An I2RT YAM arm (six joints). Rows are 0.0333 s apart.
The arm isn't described. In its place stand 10 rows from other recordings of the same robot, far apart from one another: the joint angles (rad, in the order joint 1, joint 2, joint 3, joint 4, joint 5, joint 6), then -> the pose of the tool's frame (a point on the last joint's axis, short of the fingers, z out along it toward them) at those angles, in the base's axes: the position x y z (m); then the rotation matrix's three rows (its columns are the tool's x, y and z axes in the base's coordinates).
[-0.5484 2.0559 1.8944 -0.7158 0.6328 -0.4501] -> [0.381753 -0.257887 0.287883], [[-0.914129 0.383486 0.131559], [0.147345 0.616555 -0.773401], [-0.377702 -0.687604 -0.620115]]
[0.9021 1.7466 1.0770 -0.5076 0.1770 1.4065] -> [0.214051 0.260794 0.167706], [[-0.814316 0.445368 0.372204], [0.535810 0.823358 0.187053], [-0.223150 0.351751 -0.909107]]
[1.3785 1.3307 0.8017 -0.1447 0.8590 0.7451] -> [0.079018 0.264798 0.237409], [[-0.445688 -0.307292 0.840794], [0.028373 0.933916 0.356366], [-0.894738 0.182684 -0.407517]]
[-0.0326 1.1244 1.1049 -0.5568 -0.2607 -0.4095] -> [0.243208 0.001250 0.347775], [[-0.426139 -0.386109 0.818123], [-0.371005 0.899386 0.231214], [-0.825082 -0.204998 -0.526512]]
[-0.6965 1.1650 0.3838 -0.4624 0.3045 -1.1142] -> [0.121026 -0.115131 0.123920], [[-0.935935 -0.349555 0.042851], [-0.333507 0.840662 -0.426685], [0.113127 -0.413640 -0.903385]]
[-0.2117 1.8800 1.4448 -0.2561 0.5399 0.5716] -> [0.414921 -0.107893 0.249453], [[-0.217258 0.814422 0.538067], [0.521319 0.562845 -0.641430], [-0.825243 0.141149 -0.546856]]
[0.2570 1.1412 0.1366 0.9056 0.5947 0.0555] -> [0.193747 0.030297 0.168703], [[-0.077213 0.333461 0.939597], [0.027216 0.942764 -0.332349], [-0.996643 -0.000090 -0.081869]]
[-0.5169 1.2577 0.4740 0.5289 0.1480 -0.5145] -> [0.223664 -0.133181 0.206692], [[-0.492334 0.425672 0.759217], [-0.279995 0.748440 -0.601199], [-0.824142 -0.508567 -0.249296]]
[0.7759 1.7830 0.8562 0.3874 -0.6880 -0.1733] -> [0.239541 0.266704 0.159543], [[-0.200774 -0.979226 0.028401], [-0.383616 0.105264 0.917474], [-0.901403 0.173310 -0.396781]]
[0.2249 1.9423 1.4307 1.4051 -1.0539 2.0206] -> [0.398856 0.122995 0.363239], [[-0.907799 -0.405254 0.108026], [0.248849 -0.313127 0.916529], [-0.337601 0.858907 0.385103]]
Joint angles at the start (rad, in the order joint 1, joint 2, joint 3, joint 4, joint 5, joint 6):
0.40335, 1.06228, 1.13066, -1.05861, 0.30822, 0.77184
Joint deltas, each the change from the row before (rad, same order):
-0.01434, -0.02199, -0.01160, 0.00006, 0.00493, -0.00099
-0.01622, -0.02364, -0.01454, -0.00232, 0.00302, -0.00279
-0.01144, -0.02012, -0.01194, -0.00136, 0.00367, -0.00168
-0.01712, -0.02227, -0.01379, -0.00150, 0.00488, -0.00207
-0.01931, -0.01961, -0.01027, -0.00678, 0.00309, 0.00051
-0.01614, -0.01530, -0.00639, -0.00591, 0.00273, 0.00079
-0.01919, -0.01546, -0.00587, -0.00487, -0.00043, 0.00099
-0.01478, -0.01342, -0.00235, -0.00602, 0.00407, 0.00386
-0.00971, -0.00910, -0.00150, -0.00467, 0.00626, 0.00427
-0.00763, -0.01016, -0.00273, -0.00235, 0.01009, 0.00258
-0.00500, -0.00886, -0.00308, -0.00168, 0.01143, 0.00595
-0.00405, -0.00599, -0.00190, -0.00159, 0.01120, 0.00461
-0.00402, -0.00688, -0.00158, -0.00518, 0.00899, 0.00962
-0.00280, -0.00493, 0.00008, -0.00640, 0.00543, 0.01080
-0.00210, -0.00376, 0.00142, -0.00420, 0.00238, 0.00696
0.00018, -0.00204, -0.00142, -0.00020, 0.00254, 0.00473
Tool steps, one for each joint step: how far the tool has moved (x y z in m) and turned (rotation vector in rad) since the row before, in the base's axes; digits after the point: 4 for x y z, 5 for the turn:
-0.0036, -0.0046, 0.0003, -0.00035, -0.01115, -0.01628
-0.0041, -0.0050, -0.0006, -0.00150, -0.00698, -0.01571
-0.0036, -0.0037, -0.0004, -0.00141, -0.00729, -0.01220
-0.0038, -0.0047, -0.0008, -0.00263, -0.00771, -0.01830
-0.0037, -0.0048, -0.0005, -0.00123, -0.00331, -0.02148
-0.0030, -0.0039, 0.0000, -0.00069, -0.00365, -0.01833
-0.0029, -0.0041, 0.0001, 0.00234, -0.00455, -0.01970
-0.0028, -0.0034, 0.0008, 0.00063, -0.00638, -0.02012
-0.0020, -0.0023, 0.0005, -0.00144, -0.00490, -0.01665
-0.0021, -0.0021, 0.0005, -0.00494, -0.00748, -0.01555
-0.0018, -0.0016, 0.0002, -0.00412, -0.00746, -0.01628
-0.0013, -0.0013, 0.0002, -0.00518, -0.00562, -0.01419
-0.0018, -0.0014, 0.0002, -0.00090, -0.00401, -0.01656
-0.0015, -0.0010, 0.0003, 0.00223, -0.00219, -0.01407
-0.0011, -0.0007, 0.0006, 0.00275, -0.00305, -0.00869
-0.0004, -0.0002, -0.0002, 0.00109, -0.00202, -0.00484

